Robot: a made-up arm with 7 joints.
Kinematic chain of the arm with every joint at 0, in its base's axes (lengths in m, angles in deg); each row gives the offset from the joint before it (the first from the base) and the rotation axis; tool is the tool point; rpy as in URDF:
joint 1: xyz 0 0 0.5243 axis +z
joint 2: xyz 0 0 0 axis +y
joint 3: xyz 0 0 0.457 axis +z
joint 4: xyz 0.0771 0 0 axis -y
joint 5: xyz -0.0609 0 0.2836 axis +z
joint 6: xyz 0 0 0 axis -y
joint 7: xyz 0.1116 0 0 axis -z
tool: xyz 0 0 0 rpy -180 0 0
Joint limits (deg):
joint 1: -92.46..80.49
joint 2: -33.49..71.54
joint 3: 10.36..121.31
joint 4: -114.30..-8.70
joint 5: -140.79..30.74
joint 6: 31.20..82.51
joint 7: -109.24..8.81
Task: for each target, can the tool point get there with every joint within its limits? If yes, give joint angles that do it. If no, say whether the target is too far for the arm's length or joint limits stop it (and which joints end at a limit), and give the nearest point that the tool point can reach.
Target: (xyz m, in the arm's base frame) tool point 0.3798 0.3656 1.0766
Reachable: yes | joints 24.75 10.52 30.05 -70.47 -77.66 65.68 -57.34
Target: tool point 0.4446 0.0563 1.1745
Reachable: yes | joints -40.61 31.20 109.96 -45.16 -30.76 47.38 -93.42
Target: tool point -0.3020 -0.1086 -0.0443
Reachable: no: joint limits stop it (at a limit: joint 1, joint 2, joint 3, joint 4) | nearest point -0.0177 -0.4222 0.2495 | short by 0.515 m
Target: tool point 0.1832 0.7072 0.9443
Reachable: yes | joints 59.94 45.32 51.66 -37.31 -68.02 71.67 -70.05
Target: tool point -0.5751 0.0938 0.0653
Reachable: no: joint limits stop it (at a limit: joint 1, joint 2, joint 4) | nearest point -0.2737 0.4187 0.3804 | short by 0.544 m
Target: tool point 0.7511 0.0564 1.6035
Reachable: no: too far | nearest point 0.4933 0.0370 1.2331 | short by 0.452 m
